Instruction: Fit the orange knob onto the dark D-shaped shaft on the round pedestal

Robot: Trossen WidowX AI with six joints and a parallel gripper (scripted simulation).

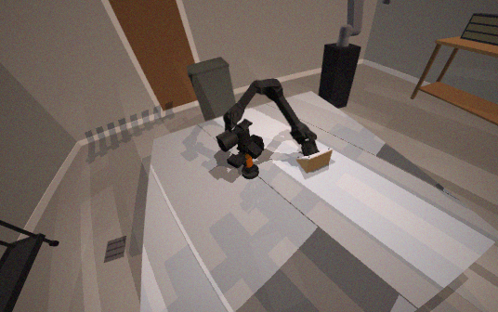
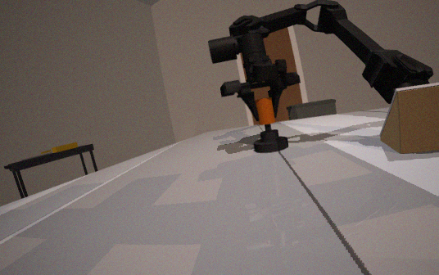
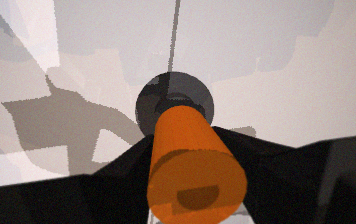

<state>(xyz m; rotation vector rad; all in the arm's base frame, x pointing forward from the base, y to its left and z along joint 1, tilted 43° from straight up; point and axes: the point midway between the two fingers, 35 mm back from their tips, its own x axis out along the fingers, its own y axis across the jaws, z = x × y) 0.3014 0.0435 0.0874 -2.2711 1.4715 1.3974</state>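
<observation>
The orange knob is 20 mm above my gripper tip. Also, from my gripper tip: round pedestal: 40 mm below.
</observation>
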